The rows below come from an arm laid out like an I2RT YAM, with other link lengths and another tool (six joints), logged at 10 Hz.
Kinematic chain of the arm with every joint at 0, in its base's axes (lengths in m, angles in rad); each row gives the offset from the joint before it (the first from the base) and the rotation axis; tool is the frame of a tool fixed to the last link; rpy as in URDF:
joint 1: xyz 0 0 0.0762 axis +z
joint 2: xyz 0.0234 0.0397 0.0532 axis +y
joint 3: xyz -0.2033 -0.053 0 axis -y
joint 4: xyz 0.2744 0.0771 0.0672 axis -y
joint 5: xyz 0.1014 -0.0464 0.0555 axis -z
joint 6: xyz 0.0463 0 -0.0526 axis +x
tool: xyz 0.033 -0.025 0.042 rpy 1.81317 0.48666 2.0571
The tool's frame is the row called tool.
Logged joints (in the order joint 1, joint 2, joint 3, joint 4, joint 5, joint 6), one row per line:
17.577 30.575 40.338 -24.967 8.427 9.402
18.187 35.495 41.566 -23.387 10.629 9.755
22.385 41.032 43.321 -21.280 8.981 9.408
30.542 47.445 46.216 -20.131 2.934 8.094
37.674 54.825 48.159 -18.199 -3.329 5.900
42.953 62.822 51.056 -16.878 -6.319 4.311
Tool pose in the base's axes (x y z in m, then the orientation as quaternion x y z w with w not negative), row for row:
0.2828 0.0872 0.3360 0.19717 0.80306 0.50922 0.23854
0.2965 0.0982 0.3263 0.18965 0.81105 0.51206 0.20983
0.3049 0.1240 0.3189 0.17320 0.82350 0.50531 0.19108
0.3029 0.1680 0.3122 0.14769 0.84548 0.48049 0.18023
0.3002 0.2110 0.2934 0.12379 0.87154 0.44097 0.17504
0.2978 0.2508 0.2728 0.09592 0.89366 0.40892 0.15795
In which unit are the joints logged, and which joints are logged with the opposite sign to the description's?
The joints are logged in degrees. Opposite sign: joint 5.
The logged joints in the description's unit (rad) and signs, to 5 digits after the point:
0.30678 0.53363 0.70403 -0.43576 -0.14708 0.16410
0.31742 0.61950 0.72546 -0.40818 -0.18551 0.17026
0.39069 0.71614 0.75609 -0.37141 -0.15675 0.16420
0.53306 0.82807 0.80662 -0.35135 -0.05121 0.14127
0.65754 0.95688 0.84053 -0.31763 0.05810 0.10297
0.74967 1.09645 0.89110 -0.29458 0.11029 0.07524

